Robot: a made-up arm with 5 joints. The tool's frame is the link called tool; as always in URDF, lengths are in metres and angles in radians.
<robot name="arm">
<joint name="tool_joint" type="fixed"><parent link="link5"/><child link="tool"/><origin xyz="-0.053 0.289 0.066" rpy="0 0 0"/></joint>
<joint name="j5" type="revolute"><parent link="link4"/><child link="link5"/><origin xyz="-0.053 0.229 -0.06" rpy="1.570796 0 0"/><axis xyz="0 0 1"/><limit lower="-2.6" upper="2.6" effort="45" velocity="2.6"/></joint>
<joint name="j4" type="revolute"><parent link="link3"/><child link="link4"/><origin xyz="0.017 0.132 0.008" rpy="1.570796 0 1.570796"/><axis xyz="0 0 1"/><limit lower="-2.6" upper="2.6" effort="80" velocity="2.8"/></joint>
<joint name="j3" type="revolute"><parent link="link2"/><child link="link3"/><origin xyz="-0.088 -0.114 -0.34" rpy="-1.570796 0 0"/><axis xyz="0 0 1"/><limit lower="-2.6" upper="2.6" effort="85" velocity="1.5"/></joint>
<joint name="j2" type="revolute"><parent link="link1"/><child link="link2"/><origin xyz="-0.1 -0.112 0.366" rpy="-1.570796 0 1.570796"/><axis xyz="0 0 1"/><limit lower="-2.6" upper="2.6" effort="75" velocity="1.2"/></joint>
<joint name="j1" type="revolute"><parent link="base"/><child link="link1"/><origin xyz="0 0 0.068" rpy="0 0 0"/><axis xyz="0 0 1"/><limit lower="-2.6" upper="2.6" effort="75" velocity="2.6"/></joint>
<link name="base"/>
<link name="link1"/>
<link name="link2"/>
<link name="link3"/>
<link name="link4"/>
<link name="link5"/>
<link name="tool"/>
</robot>
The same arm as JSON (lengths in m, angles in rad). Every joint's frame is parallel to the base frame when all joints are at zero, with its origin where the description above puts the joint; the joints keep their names.
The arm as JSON. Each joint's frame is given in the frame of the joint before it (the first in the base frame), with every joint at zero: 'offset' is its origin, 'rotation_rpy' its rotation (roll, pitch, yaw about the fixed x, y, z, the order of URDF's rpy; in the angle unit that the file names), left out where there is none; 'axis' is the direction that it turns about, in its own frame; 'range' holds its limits. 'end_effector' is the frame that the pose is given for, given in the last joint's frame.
{"length_unit": "m", "angle_unit": "rad", "chain": [{"id": "j1", "offset": [0.0, 0.0, 0.068], "axis": "+z", "range": [-2.6, 2.6]}, {"id": "j2", "offset": [-0.1, -0.112, 0.366], "axis": "-x", "range": [-2.6, 2.6]}, {"id": "j3", "offset": [0.34, -0.088, 0.114], "axis": "-z", "range": [-2.6, 2.6]}, {"id": "j4", "offset": [0.132, 0.017, -0.008], "axis": "+y", "range": [-2.6, 2.6]}, {"id": "j5", "offset": [-0.053, -0.06, -0.229], "axis": "+z", "range": [-2.6, 2.6]}], "end_effector": {"offset": [-0.053, 0.289, 0.066], "rotation_rpy": [0.0, 0.0, 0.0]}}
